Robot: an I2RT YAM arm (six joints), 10 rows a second.
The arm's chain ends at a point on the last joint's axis. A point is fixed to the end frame.
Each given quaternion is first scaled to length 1.
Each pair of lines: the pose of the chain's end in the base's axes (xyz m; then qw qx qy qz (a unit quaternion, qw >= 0)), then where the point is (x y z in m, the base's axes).
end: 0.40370, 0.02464, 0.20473, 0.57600, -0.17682, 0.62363, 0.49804
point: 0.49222 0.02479 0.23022
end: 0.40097, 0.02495, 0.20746, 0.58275, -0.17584, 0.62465, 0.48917
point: 0.48924 0.02369 0.23379
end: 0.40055, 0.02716, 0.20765, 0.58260, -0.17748, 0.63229, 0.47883
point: 0.48890 0.02537 0.23367
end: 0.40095, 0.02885, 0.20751, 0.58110, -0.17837, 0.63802, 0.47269
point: 0.48943 0.02686 0.23307
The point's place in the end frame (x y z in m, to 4 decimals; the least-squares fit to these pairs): -0.0470 -0.0596 0.0522
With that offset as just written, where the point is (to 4 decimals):
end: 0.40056, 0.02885, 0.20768, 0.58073, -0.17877, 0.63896, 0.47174
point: 0.4891 0.0269 0.2332
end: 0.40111, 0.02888, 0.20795, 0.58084, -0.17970, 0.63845, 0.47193
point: 0.4896 0.0270 0.2336
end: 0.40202, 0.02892, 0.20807, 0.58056, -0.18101, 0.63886, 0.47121
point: 0.4905 0.0272 0.2338
